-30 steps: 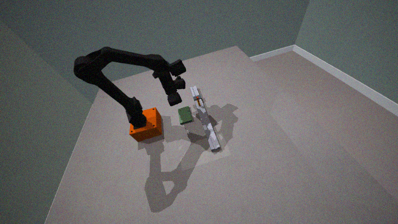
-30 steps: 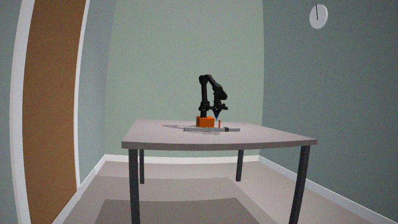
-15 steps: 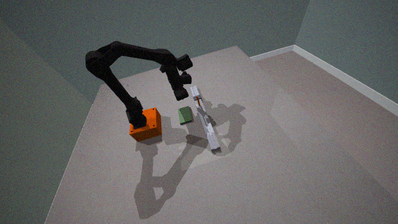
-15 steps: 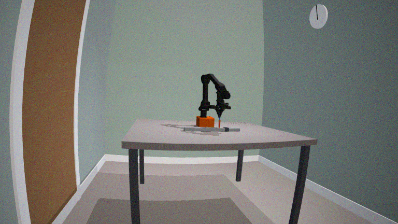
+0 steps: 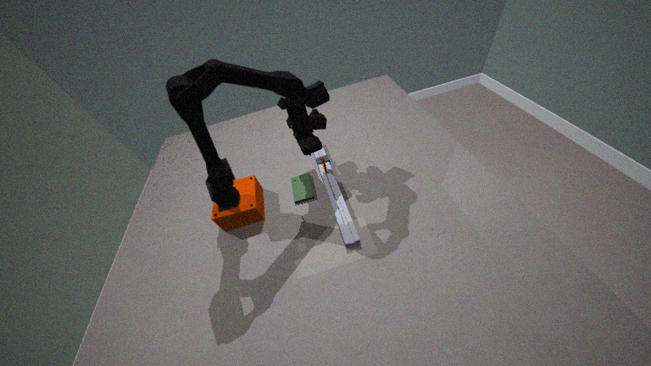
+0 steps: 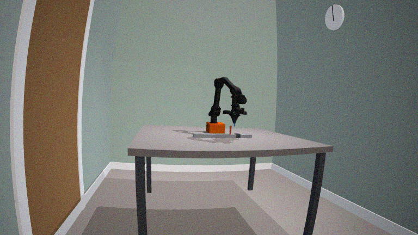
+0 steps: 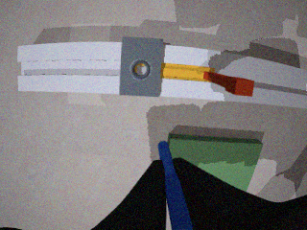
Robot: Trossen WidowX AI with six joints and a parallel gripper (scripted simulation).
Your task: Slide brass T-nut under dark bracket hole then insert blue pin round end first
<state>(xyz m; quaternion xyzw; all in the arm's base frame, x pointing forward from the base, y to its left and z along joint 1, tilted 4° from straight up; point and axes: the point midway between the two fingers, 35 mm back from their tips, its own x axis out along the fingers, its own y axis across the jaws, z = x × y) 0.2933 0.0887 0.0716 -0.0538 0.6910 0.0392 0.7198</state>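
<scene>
The green tray is 70 mm behind my gripper tip, 50 mm to the right of it and 100 mm below it. Also, from my gripper tip: blue pin (right at my gripper tip).
</scene>
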